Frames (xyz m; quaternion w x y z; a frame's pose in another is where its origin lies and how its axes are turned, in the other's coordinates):
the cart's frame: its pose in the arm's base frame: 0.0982 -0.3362 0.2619 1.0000 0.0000 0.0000 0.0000
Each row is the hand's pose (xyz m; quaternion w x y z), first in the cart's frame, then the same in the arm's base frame.
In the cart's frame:
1: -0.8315 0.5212 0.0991 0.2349 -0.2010 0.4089 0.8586
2: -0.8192 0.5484 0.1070 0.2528 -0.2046 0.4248 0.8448
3: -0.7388 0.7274 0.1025 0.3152 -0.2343 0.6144 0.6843
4: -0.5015 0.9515 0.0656 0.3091 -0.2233 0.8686 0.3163
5: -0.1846 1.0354 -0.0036 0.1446 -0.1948 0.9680 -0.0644
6: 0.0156 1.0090 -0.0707 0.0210 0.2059 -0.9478 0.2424
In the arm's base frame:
1: -0.7333 0.1850 0.3610 0.2349 -0.2010 0.4089 0.8586
2: -0.7210 0.2122 0.3689 0.2528 -0.2046 0.4248 0.8448
3: -0.6406 0.3912 0.3644 0.3152 -0.2343 0.6144 0.6843
4: -0.4033 0.6153 0.3275 0.3091 -0.2233 0.8686 0.3163
5: -0.0864 0.6992 0.2583 0.1446 -0.1948 0.9680 -0.0644
6: 0.1138 0.6728 0.1912 0.0210 0.2059 -0.9478 0.2424

